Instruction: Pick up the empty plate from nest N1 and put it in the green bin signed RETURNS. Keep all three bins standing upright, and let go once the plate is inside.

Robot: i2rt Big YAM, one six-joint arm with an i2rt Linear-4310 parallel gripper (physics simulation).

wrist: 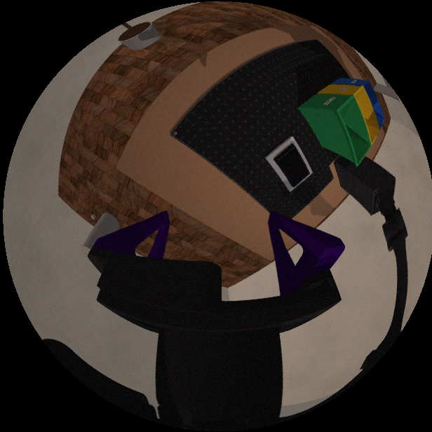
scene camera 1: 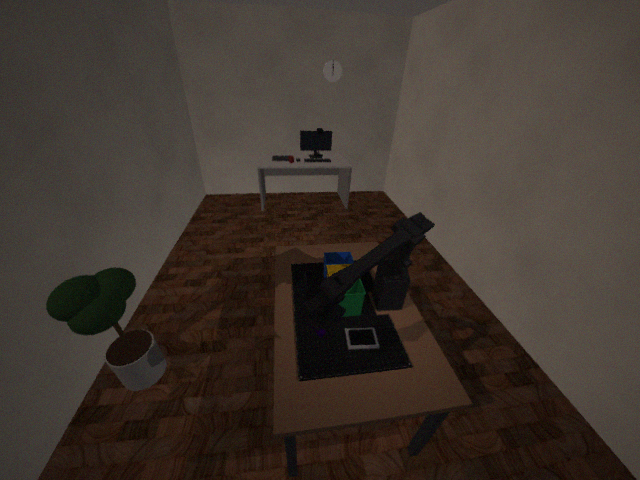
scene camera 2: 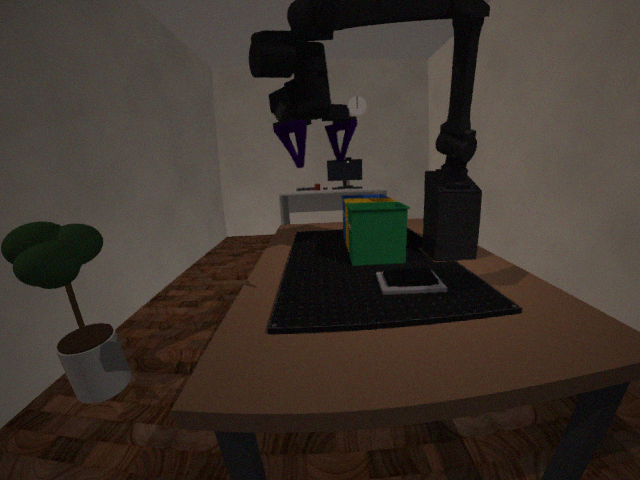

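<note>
Scene camera 2 gives me my own gripper (scene camera 2: 321, 164), along with a green bin (scene camera 2: 377, 230) and a black plate (scene camera 2: 418, 276). In the wrist view my gripper shows too (wrist: 218, 216), and so do the bin (wrist: 336, 120) and the plate (wrist: 292, 165).
</note>
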